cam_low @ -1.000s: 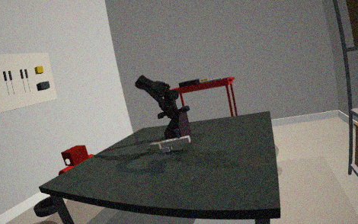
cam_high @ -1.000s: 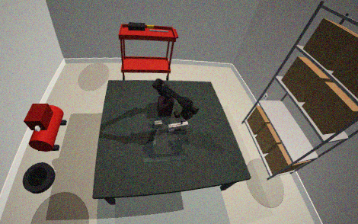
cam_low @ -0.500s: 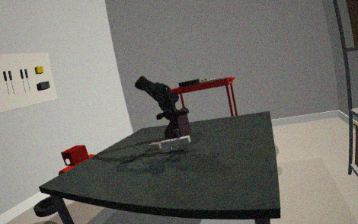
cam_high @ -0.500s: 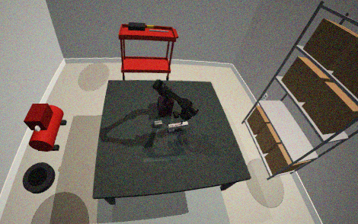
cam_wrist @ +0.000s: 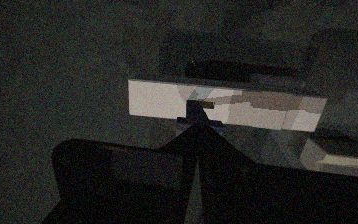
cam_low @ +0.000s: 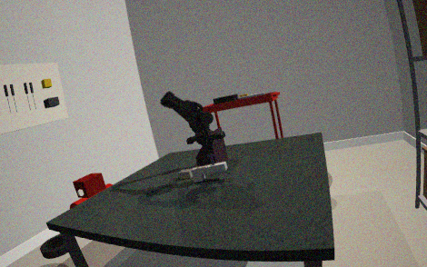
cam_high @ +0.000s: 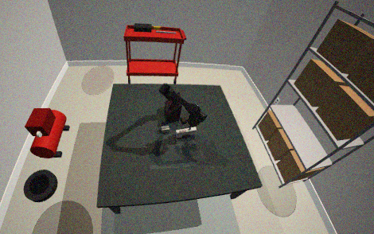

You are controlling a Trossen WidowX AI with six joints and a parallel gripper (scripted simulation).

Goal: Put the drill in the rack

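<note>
My gripper tip is 3 cm above the key. The rest, counted from my gripper tip: pale grey block (3 cm to the right, 9 cm below).
</note>
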